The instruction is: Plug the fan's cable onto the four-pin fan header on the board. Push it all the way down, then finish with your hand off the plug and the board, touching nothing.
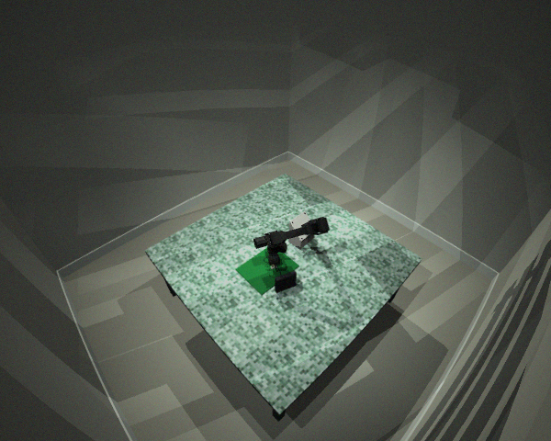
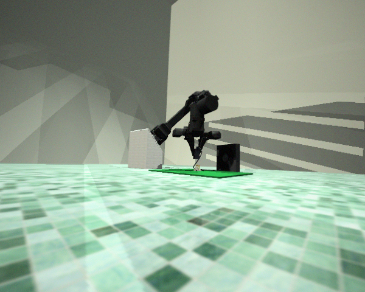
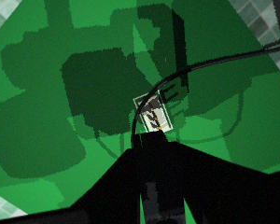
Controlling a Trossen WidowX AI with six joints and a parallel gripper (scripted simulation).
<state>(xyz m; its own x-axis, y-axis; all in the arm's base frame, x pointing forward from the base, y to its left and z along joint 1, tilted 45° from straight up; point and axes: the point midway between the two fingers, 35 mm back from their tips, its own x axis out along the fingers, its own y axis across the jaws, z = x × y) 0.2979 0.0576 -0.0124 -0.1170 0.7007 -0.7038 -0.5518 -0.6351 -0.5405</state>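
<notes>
My gripper tip is 50 mm above the header key. Round my gripper tip: white four-pin fan header 10 mm to the left, 60 mm below; green board 30 mm ahead, 10 mm to the right, 80 mm below; black plug 10 mm ahead, 10 mm above.
</notes>
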